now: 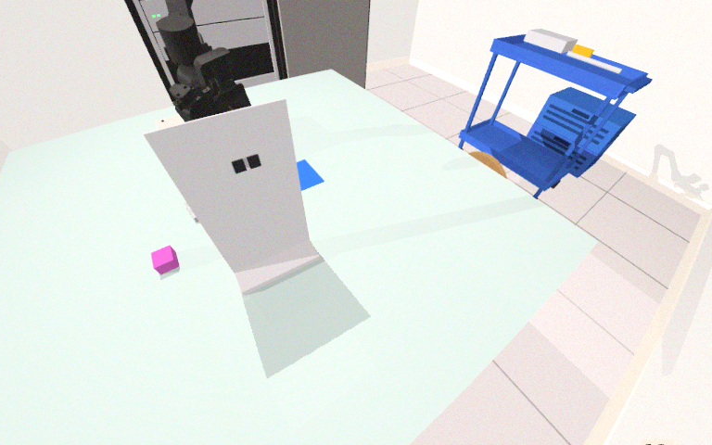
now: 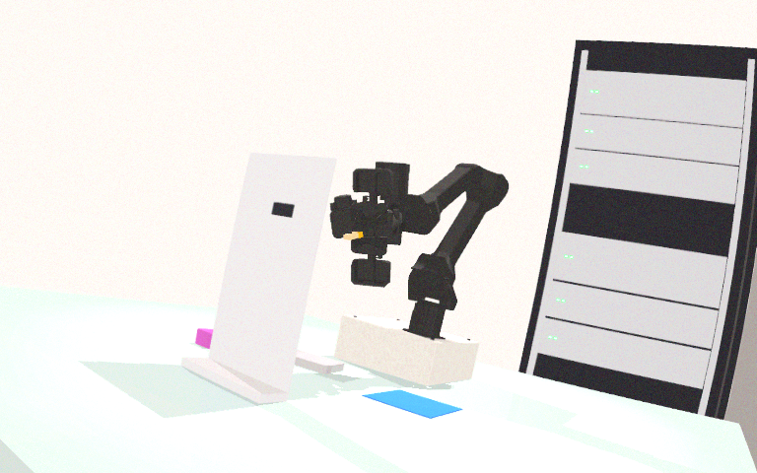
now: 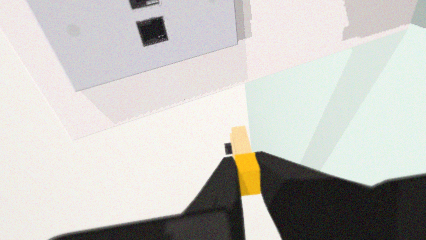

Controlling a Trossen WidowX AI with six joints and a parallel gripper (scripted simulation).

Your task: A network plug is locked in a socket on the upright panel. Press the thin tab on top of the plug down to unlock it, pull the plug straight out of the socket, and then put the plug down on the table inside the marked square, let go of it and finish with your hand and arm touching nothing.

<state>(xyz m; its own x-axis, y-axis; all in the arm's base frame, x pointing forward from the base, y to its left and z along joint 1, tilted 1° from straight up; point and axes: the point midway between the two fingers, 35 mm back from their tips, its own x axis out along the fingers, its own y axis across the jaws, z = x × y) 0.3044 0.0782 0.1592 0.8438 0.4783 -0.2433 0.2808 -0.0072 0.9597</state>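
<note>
Right now the blue marked square is 130 mm behind my gripper tip, 70 mm to the left of it and 240 mm below it. Round my gripper tip: network plug: 10 mm ahead; then white upright panel: 120 mm ahead, 40 mm to the right, 90 mm below.
</note>
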